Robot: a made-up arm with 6 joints. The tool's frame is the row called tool. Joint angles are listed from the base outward.
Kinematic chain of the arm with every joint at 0, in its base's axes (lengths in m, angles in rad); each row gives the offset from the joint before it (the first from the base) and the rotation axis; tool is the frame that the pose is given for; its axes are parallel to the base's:
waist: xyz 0 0 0.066 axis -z
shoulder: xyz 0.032 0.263 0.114 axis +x
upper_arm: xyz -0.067 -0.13 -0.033 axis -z
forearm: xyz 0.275 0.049 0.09 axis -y
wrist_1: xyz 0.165 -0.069 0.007 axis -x
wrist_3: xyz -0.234 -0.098 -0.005 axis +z
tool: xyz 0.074 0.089 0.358
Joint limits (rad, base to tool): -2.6..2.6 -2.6..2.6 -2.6..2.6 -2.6..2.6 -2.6..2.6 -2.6..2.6
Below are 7 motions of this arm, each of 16 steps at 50 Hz.
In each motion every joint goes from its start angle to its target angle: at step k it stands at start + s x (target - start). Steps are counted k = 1, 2, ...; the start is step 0. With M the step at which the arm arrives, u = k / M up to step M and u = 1 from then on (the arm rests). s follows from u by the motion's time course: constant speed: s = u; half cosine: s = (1 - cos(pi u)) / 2; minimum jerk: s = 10 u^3 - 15 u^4 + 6 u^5.
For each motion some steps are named. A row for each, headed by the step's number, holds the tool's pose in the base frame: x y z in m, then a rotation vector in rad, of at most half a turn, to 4 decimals.
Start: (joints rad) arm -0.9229 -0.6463 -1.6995 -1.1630 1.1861 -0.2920
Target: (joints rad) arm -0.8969 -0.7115 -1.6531 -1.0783 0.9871 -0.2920
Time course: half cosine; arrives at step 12
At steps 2, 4, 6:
2: -0.6642 0.0263 0.0939 1.8782 0.6666 -1.8710
4: -0.6698 0.0447 0.0883 1.9220 0.6362 -1.8940
6: -0.6760 0.0705 0.0808 1.9818 0.5933 -1.9245

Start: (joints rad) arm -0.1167 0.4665 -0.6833 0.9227 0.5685 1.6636
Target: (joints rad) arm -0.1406 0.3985 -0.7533 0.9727 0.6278 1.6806
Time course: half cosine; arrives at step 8
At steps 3, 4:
3: -0.2091 0.1271 0.2521 -0.7174 -1.0735 1.6994
4: -0.2125 0.1295 0.2497 -0.7371 -1.0762 1.7090

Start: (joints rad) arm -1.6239 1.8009 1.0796 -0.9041 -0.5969 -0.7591
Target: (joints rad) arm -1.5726 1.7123 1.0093 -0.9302 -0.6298 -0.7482
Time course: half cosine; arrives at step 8
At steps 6, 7, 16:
6: -0.2065 -0.0266 -0.5456 -0.5645 2.7457 -0.3251
7: -0.2008 -0.0219 -0.5448 -0.5509 2.7426 -0.3210
16: -0.1988 -0.0203 -0.5445 -0.5461 2.7415 -0.3196

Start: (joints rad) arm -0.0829 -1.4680 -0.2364 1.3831 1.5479 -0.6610
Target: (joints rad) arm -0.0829 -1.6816 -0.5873 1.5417 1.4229 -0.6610
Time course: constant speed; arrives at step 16
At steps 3, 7, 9, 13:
3: 0.0125 0.3959 -0.0521 -1.3143 -2.4792 0.1859
7: -0.0298 0.3775 -0.0567 -1.2365 -2.4198 0.3194
9: -0.0504 0.3679 -0.0568 -1.1997 -2.3851 0.3826
13: -0.0903 0.3487 -0.0525 -1.1305 -2.3066 0.5015

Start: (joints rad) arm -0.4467 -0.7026 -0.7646 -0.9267 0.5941 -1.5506
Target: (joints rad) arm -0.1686 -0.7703 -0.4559 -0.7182 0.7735 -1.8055
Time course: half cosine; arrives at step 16
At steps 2, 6, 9, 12, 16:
2: 0.0550 0.7760 0.1928 -1.6081 -0.6890 -0.0908
6: 0.1301 0.7638 0.2251 -1.5878 -0.7423 -0.2592
9: 0.2031 0.7422 0.2590 -1.5745 -0.8085 -0.4391
12: 0.2610 0.7171 0.2878 -1.5700 -0.8754 -0.5973
16: 0.2910 0.7007 0.3035 -1.5706 -0.9173 -0.6866

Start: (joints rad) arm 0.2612 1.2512 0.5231 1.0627 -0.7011 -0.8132
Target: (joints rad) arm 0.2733 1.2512 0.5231 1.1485 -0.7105 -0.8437
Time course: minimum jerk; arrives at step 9
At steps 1, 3, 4, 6, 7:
1: -0.1166 -0.0456 -0.1908 1.8564 -0.5989 -1.5614
3: -0.1176 -0.0419 -0.1919 1.8563 -0.6184 -1.5670
4: -0.1185 -0.0383 -0.1929 1.8561 -0.6368 -1.5722
6: -0.1203 -0.0308 -0.1952 1.8556 -0.6758 -1.5827
7: -0.1208 -0.0283 -0.1960 1.8554 -0.6890 -1.5862

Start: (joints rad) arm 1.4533 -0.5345 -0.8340 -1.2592 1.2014 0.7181
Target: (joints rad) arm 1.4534 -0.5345 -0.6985 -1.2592 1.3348 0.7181
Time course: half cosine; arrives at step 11
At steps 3, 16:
3: 0.6373 0.0943 0.1394 0.0478 2.0396 0.8529
16: 0.6159 0.0717 0.1401 0.0368 2.0718 0.8323

